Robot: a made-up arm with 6 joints.
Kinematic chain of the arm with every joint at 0, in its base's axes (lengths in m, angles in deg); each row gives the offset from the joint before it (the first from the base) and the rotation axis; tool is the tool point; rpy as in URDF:
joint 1: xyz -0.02 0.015 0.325 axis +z
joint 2: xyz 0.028 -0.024 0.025 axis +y
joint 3: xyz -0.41 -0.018 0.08 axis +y
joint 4: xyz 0.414 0.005 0.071 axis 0.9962 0 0.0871
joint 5: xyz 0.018 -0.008 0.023 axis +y
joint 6: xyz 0.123 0.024 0.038 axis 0.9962 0 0.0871
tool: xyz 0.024 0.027 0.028 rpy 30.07 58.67 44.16
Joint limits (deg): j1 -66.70..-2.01 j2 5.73..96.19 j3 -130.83..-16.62 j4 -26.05..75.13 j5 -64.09..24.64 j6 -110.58..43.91
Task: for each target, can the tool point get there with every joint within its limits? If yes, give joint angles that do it. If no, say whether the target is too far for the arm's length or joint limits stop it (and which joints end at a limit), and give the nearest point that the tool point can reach.
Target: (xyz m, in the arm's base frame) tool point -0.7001 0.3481 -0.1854
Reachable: no: joint limits stop it (at a limit: joint 2, joint 3, joint 5) | nearest point -0.7658 0.3803 0.6696 | short by 0.858 m
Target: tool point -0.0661 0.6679 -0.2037
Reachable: no: joint limits stop it (at a limit: joint 1, joint 2, joint 3, joint 5) | nearest point 0.2872 0.0146 0.1867 | short by 0.839 m
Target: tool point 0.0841 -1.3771 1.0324
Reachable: no: too far | nearest point 0.1467 -0.7011 0.8877 | short by 0.694 m
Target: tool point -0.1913 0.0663 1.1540
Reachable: yes | joints -11.46 22.11 -90.13 -7.04 17.85 -40.30
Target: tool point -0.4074 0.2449 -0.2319
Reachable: no: joint limits stop it (at a limit: joint 1, joint 2, joint 3, joint 4, joint 5, joint 6) | nearest point 0.0635 -0.2568 0.1898 | short by 0.807 m
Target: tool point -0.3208 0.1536 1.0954
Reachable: yes | joints -21.45 14.96 -79.15 -8.06 -33.93 16.61
